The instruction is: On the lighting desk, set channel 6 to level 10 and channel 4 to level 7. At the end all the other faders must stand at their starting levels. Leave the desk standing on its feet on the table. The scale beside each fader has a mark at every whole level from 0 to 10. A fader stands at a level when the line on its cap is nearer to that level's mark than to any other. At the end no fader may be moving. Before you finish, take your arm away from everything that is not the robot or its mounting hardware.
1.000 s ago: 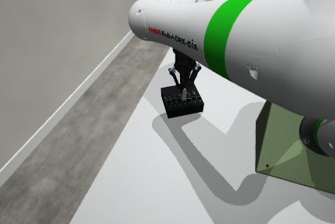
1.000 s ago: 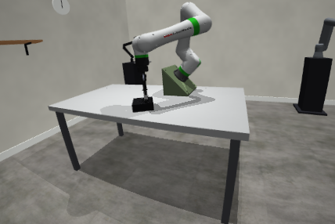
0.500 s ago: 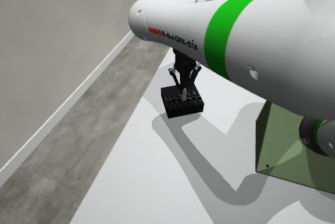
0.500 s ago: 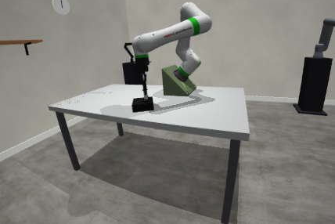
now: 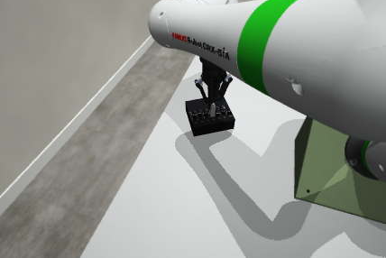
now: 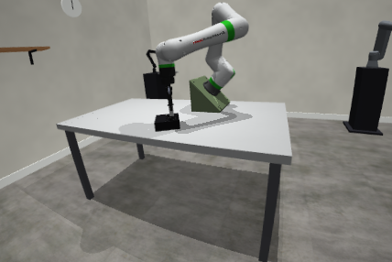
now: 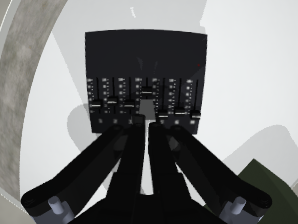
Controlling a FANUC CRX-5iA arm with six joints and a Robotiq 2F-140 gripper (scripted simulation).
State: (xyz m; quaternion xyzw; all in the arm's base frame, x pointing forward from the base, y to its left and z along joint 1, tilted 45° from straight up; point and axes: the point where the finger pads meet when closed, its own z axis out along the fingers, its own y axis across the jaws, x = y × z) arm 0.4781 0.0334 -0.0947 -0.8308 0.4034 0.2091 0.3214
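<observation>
My gripper is now 60 mm past the fader cap, 30 mm to the left of it and 30 mm above it.
</observation>
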